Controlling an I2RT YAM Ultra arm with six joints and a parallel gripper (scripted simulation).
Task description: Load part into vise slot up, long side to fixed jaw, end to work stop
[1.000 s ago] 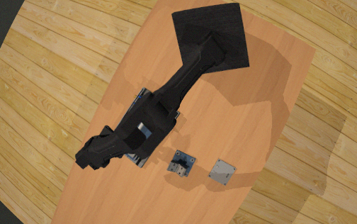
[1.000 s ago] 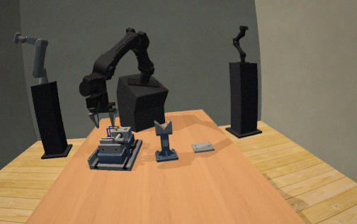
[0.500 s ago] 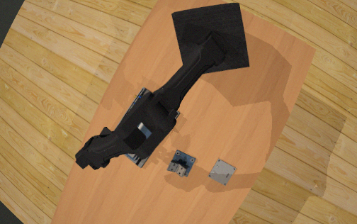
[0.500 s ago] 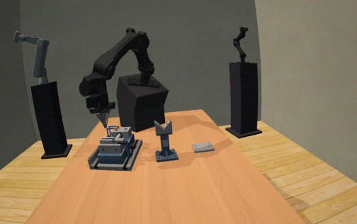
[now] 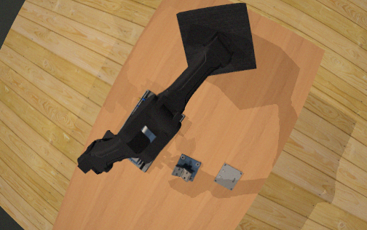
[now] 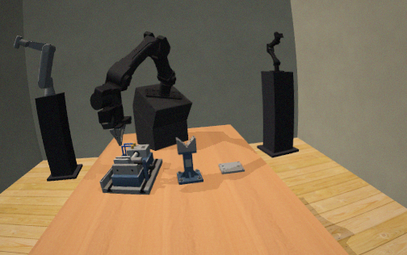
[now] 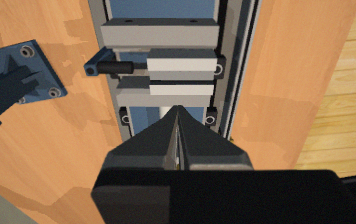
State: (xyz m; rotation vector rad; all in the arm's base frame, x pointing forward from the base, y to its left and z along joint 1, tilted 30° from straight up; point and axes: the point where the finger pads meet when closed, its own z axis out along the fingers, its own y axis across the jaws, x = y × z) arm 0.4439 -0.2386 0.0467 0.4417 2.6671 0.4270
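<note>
My gripper is now 6 cm above the part. Also, from my hand: black rod (8 cm below, 6 cm to the left, 2 cm ahead); then moving jaw (9 cm below, 2 cm to the left, 2 cm behind); then fixed jaw (9 cm below, 4 cm ahead, 1 cm to the left).
</note>
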